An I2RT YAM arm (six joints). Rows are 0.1 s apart.
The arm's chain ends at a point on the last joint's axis. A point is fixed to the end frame.
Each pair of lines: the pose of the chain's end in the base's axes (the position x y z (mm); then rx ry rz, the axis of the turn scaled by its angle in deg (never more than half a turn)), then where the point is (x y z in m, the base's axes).
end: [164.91 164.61 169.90 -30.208 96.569 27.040]
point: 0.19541 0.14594 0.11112
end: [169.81 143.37 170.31 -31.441 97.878 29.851]
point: 0.19890 0.12648 0.11029
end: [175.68 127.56 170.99 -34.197 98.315 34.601]
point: 0.20399 0.11407 0.10975
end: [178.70 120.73 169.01 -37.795 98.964 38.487]
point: 0.20609 0.10945 0.10691
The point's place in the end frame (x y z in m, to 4 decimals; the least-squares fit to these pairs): 0.0549 -0.0341 0.0236
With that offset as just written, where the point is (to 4 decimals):
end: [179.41 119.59 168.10 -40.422 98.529 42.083]
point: 0.2065 0.1109 0.1055
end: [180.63 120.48 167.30 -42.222 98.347 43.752]
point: 0.2076 0.1128 0.1045
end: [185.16 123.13 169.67 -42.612 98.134 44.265]
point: 0.2122 0.1159 0.1068
